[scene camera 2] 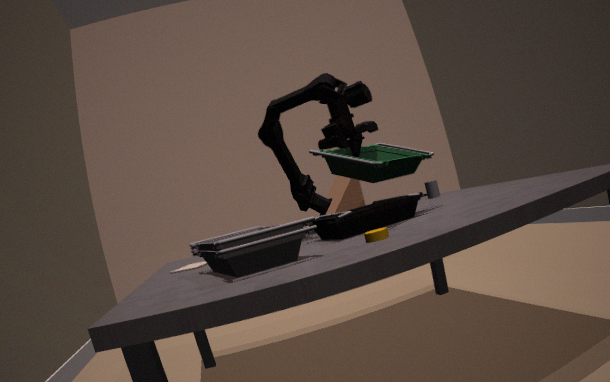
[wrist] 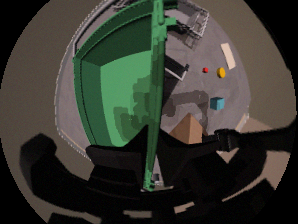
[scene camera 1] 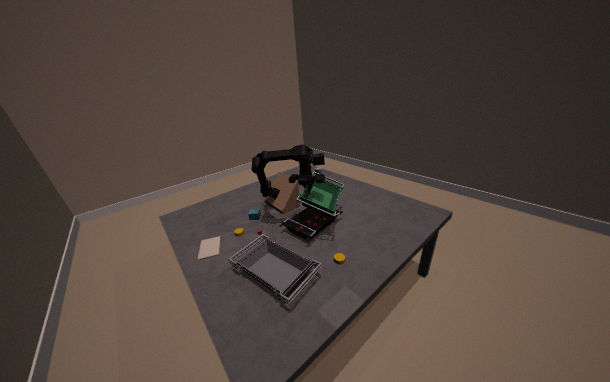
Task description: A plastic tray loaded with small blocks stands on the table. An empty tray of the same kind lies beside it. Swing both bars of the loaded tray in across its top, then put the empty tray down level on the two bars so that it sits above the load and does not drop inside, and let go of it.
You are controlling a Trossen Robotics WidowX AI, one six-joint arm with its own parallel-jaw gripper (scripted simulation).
Path:
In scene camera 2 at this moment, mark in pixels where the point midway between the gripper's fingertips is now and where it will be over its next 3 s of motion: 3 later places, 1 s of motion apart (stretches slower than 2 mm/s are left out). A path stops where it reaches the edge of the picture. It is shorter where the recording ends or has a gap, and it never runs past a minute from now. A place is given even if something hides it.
My gripper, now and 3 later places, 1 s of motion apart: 355,164; 344,168; 339,172; 342,185

